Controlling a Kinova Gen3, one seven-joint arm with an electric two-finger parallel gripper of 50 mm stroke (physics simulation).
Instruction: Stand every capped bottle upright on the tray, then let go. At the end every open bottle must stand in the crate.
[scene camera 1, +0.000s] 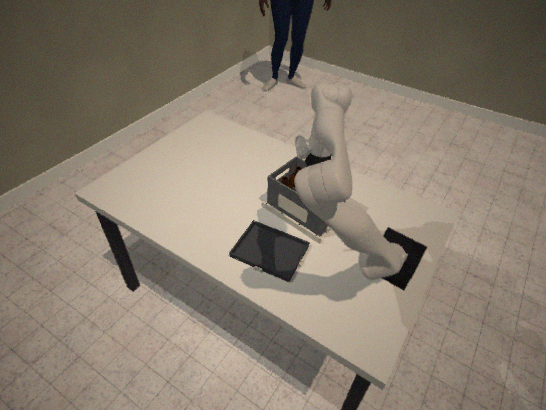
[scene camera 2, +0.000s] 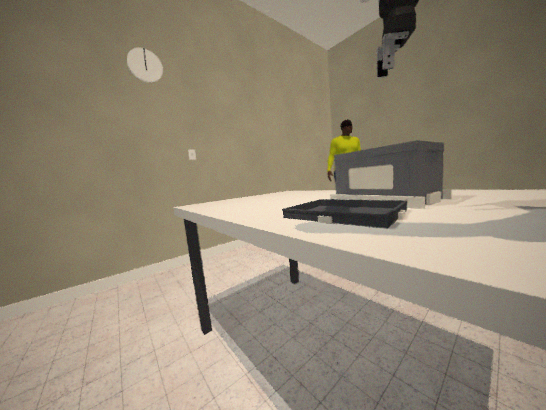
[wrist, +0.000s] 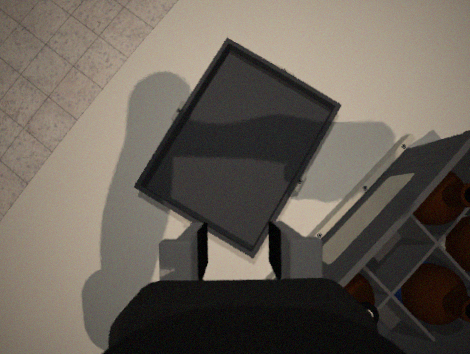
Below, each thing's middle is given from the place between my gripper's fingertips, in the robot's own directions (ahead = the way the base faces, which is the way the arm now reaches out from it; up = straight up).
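Labels:
The grey crate (scene camera 2: 415, 168) is 100 mm ahead of my hand, 220 mm to the right of it and 230 mm below it. As for the dark tray (scene camera 1: 278, 253), I find it 50 mm to the left of my hand and 90 mm ahead of it, and it is 310 mm below my hand.

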